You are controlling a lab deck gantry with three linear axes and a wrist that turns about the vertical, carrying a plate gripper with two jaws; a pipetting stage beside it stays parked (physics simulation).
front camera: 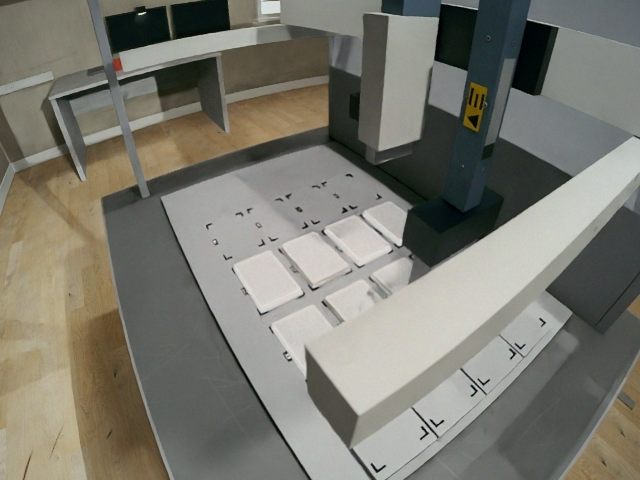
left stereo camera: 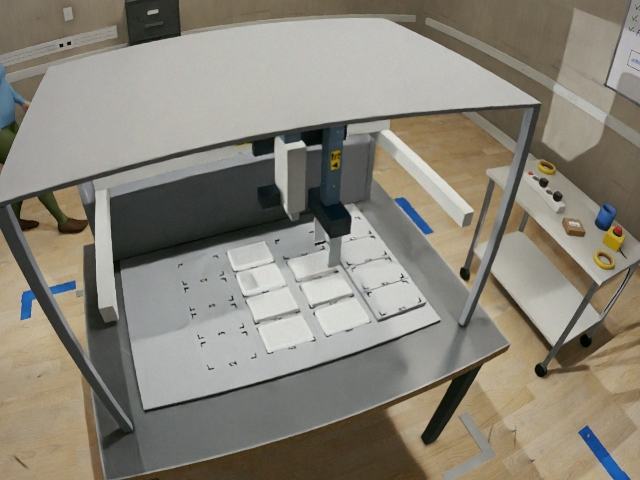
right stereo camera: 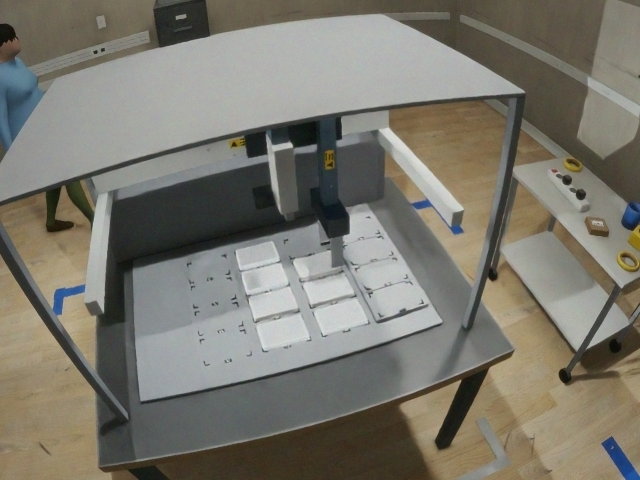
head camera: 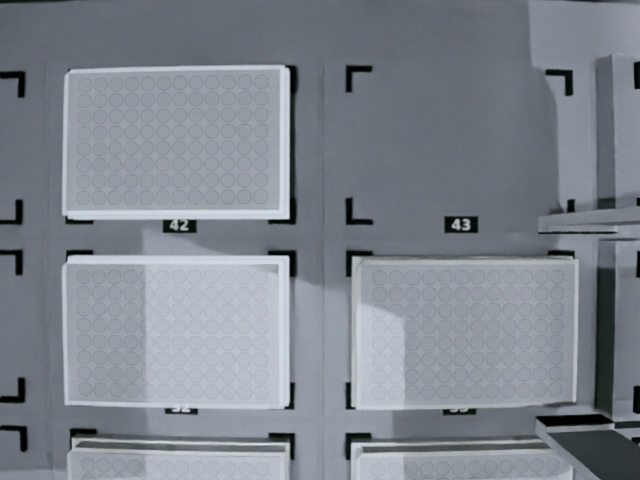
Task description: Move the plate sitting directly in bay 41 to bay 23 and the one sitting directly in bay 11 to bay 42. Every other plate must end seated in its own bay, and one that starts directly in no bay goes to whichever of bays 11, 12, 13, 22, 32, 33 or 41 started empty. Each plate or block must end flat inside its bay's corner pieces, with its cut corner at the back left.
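Places are measured from the robot's base along level axes (x ahead, y left, z up), in metres.
Pixels of known places: gripper, fingertip midpoint: (left stereo camera: 326, 254) (right stereo camera: 331, 254) (head camera: 570, 325); robot's base at its link origin: (front camera: 207, 226) (left stereo camera: 209, 368) (right stereo camera: 205, 364).
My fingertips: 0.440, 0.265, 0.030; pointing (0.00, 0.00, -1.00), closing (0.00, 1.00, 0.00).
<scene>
Ahead of a thing's pixels: the offset from my fingertips to its middle, as dx, dy, dz. "spot": to the spot under its first point. Level surfaces: height alone.
A white plate {-0.212, +0.099, -0.023} (front camera: 385, 219) (head camera: 175, 142) (left stereo camera: 250, 256) (right stereo camera: 257, 255) lies flat in bay 42. Another plate {-0.212, -0.008, -0.023} (head camera: 173, 330) (left stereo camera: 261, 279) lies in bay 32. A plate {-0.048, -0.008, -0.023} (head camera: 465, 330) (left stereo camera: 308, 266) with a cream edge lies in bay 33. Plates also lie in bay 22 {spot: -0.213, -0.119, -0.016} (left stereo camera: 272, 304), bay 12 {spot: -0.215, -0.227, -0.016} (left stereo camera: 285, 333), bay 23 {spot: -0.051, -0.119, -0.016} (left stereo camera: 326, 289) and bay 13 {spot: -0.052, -0.223, -0.016} (left stereo camera: 341, 315). The corner pieces of bays 43 and 41 hold no plate. My gripper (head camera: 581, 321) (left stereo camera: 326, 254) (right stereo camera: 331, 254) is open and empty, above the right end of bay 33's plate. In the front view its jaws are hidden.
Raised pale tiles {dz -0.016} (front camera: 447, 395) (left stereo camera: 394, 299) with corner pieces form the rightmost column. The pipetting stage (front camera: 395, 82) (left stereo camera: 290, 175) hangs left of the gripper. A pale side beam (front camera: 465, 294) crosses the front view and hides part of the deck. Canopy posts (left stereo camera: 498, 217) stand at the table corners.
</scene>
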